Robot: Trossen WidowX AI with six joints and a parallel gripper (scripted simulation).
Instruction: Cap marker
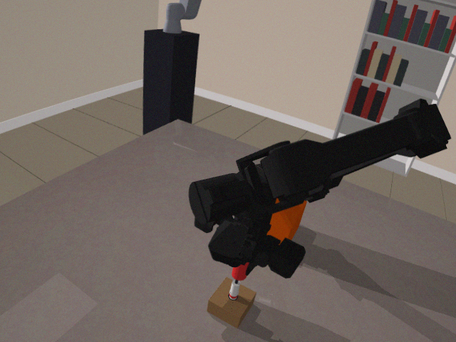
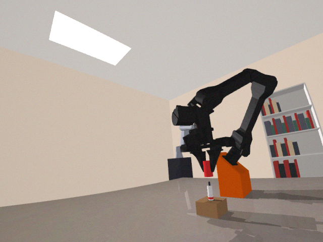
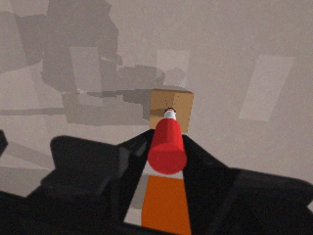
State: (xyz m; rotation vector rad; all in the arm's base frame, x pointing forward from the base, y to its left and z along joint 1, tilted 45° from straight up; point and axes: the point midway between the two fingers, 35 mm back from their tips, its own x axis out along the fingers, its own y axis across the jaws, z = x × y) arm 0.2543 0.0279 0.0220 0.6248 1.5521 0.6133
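Now: gripper tip 110 mm above the tan holder block. The rest, counted from my gripper tip: red cap (10 mm above).
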